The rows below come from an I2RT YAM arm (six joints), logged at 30 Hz.
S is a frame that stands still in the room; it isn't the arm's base.
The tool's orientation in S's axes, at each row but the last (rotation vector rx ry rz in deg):
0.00, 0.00, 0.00
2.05, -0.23, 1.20
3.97, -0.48, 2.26
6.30, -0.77, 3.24
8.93, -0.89, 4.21
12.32, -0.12, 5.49
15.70, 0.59, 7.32
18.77, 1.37, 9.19
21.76, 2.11, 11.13
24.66, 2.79, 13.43
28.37, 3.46, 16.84
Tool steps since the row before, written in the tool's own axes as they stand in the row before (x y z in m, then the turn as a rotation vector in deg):
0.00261, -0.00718, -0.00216, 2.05, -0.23, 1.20
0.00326, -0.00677, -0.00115, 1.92, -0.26, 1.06
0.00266, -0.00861, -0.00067, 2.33, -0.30, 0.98
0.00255, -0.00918, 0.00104, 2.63, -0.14, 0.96
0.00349, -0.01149, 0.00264, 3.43, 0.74, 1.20
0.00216, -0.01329, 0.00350, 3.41, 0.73, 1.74
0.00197, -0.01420, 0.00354, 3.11, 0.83, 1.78
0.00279, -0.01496, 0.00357, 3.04, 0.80, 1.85
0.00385, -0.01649, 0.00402, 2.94, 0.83, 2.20
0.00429, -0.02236, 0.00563, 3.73, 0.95, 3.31
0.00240, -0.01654, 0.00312, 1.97, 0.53, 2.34
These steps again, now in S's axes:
0.00261, -0.00718, -0.00216, 2.05, -0.23, 1.20
0.00341, -0.00665, -0.00138, 1.92, -0.26, 1.06
0.00300, -0.00843, -0.00124, 2.33, -0.28, 0.98
0.00306, -0.00908, 0.00007, 2.62, -0.10, 0.98
0.00431, -0.01148, 0.00091, 3.35, 0.79, 1.37
0.00344, -0.01346, 0.00062, 3.34, 0.66, 1.90
0.00382, -0.01426, -0.00042, 3.03, 0.71, 1.96
0.00522, -0.01466, -0.00143, 2.97, 0.65, 2.02
0.00706, -0.01573, -0.00240, 2.89, 0.53, 2.35
0.00951, -0.02101, -0.00424, 3.74, 0.37, 3.41
0.00705, -0.01461, -0.00511, 2.04, -0.05, 2.34

